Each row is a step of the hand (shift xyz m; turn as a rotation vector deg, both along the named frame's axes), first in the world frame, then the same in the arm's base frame.
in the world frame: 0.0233 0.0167 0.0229 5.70 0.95 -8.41
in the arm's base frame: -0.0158 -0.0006 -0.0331 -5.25 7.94 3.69
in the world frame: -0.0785 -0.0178 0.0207 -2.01 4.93 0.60
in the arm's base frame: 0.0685 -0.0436 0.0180 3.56 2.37 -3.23
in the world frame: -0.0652 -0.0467 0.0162 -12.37 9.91 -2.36
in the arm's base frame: 0.0461 -0.0564 0.0372 14.92 5.54 -1.89
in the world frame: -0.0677 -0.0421 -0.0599 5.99 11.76 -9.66
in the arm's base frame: 0.0483 0.0011 0.0872 -1.93 15.99 -2.83
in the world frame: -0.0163 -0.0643 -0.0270 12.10 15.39 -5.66
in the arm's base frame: -0.0068 -0.0261 0.0663 -6.37 16.80 -9.62
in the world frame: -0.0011 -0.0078 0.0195 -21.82 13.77 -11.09
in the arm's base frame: -0.0011 -0.0195 -0.0079 24.91 12.35 3.96
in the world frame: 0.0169 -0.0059 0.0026 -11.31 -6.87 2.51
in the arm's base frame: -0.0178 -0.0021 -0.0022 8.41 -8.76 5.83
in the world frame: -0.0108 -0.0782 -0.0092 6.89 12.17 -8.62
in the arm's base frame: -0.0162 -0.0470 0.0620 -2.61 15.70 -4.06
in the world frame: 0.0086 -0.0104 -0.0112 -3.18 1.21 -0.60
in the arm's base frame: -0.0118 0.0031 0.0125 3.39 0.54 0.41
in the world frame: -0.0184 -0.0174 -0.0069 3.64 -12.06 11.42
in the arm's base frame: 0.0113 -0.0104 0.0213 -7.21 -15.39 -0.66
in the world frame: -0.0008 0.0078 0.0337 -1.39 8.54 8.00
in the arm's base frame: 0.0041 -0.0194 -0.0283 4.36 -0.49 -10.94
